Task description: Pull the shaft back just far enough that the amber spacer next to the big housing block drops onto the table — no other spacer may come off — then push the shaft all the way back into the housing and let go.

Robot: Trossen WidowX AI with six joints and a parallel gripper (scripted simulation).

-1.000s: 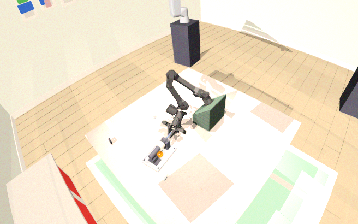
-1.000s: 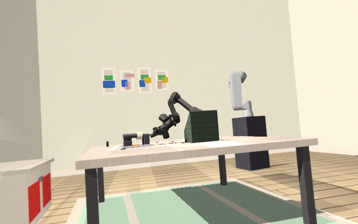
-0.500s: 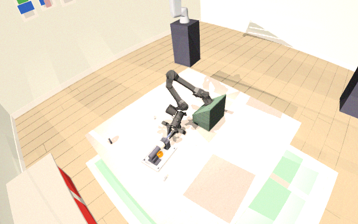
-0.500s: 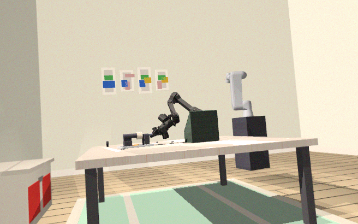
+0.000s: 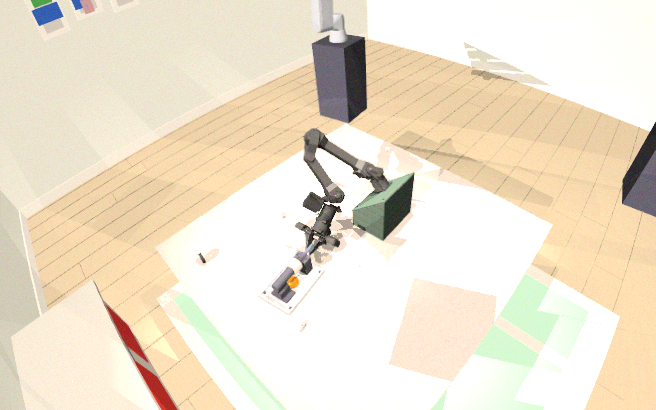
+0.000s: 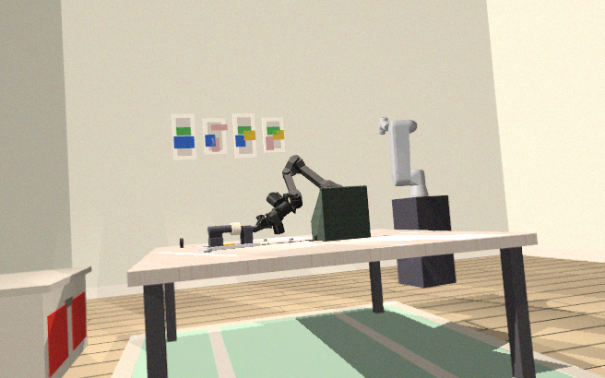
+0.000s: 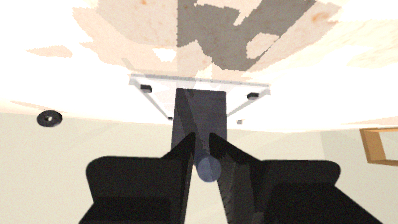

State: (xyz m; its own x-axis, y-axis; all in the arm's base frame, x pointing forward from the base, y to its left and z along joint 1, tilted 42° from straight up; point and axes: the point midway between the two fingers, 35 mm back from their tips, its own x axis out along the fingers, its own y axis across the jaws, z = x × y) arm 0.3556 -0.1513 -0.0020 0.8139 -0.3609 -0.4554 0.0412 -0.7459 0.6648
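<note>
My gripper tip is 60 mm short of the blue-grey shaft and 20 mm below it. Also, from my gripper tip: white spacer 80 mm ahead, 20 mm above; amber spacer 110 mm ahead, 50 mm below; small dark ring 390 mm to the right, 250 mm ahead, 40 mm below.
</note>
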